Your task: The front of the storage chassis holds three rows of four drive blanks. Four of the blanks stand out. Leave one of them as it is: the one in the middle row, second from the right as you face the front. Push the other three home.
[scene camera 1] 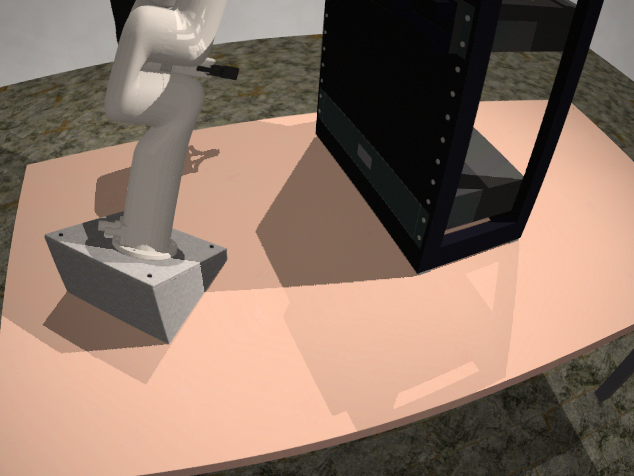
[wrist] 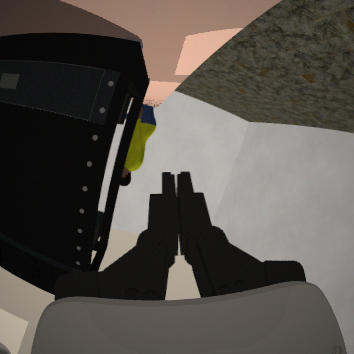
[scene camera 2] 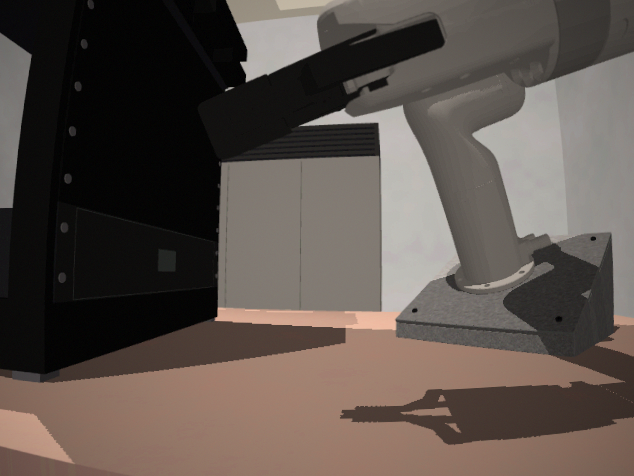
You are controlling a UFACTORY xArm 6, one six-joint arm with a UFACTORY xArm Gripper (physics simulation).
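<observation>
The storage chassis and its drive blanks cannot be made out clearly. In scene camera 2, dark blocky shapes jut from the upper front of the black rack; the row or blank they belong to cannot be told. My gripper is shut and empty, its fingertips together. It is held in the air on the front side of the rack, well above the table. In the wrist view it appears to the right of the rack's side post, with a gap between them in the picture.
A dark panel with a small pale square crosses the rack's lower front. The arm stands on a grey block on the table. A cabinet and a yellow-shirted person are beyond the rack.
</observation>
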